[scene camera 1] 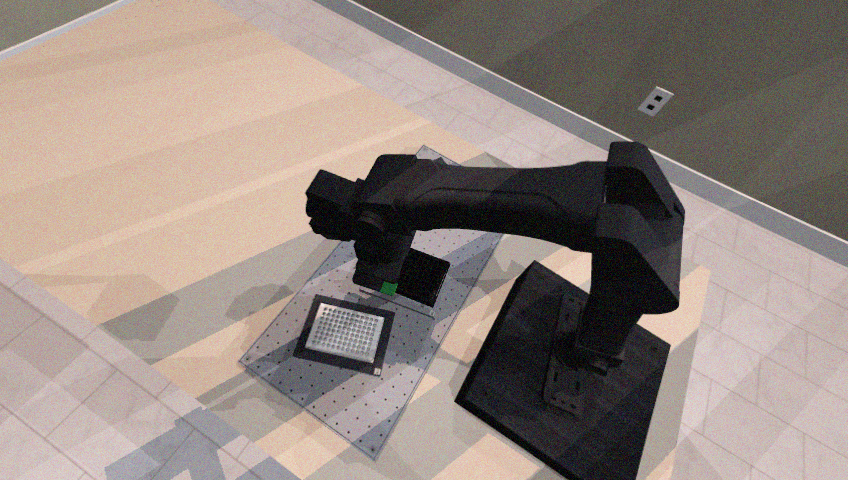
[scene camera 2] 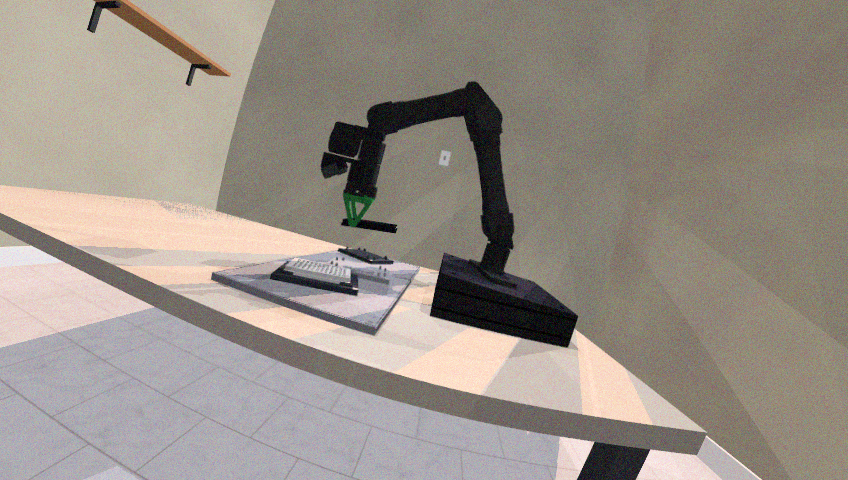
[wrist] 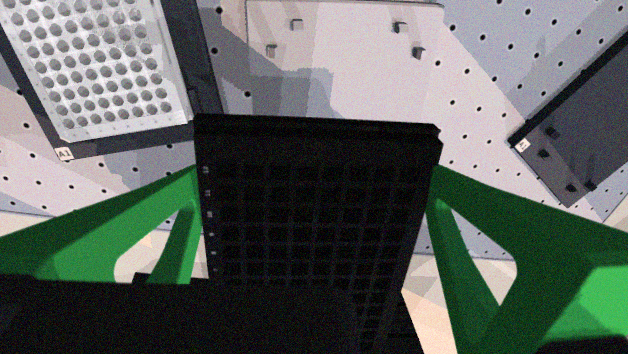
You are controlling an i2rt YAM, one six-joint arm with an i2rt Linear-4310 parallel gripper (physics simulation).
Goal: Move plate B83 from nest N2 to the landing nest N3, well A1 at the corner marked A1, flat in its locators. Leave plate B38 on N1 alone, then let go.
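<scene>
My gripper is shut on the black plate B83, with a green finger on each side. The plate hangs in the air above the board. Its well A1 cannot be made out. In the wrist view, a pale nest with pegs lies beyond the plate. A dark nest with pegs and an A1 tag is at the right. The nest numbers are not readable. The white plate, B38, sits in its dark nest.
The nests stand on a perforated board on the wooden table. The black arm base stands beside the board. A wall shelf hangs far off at the upper left in scene camera 2.
</scene>
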